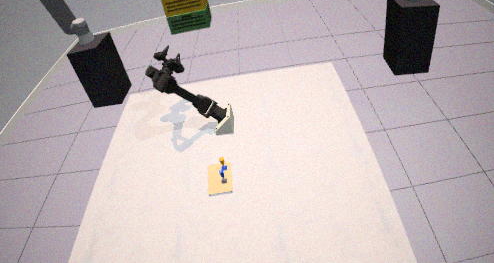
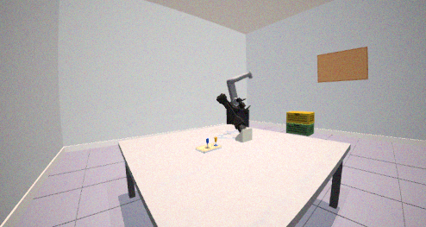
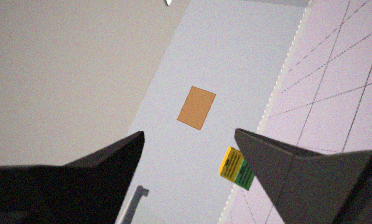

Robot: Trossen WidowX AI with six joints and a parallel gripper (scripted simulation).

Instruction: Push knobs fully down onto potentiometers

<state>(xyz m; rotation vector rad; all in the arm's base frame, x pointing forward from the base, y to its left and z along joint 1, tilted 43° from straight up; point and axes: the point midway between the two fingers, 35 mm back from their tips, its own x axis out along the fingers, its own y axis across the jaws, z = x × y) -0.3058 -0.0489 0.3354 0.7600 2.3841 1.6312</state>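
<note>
The orange knob is 630 mm ahead of my gripper tip, 280 mm to the left of it and 240 mm below it. Round my gripper tip: blue knob 700 mm ahead, 280 mm to the left, 230 mm below.
</note>
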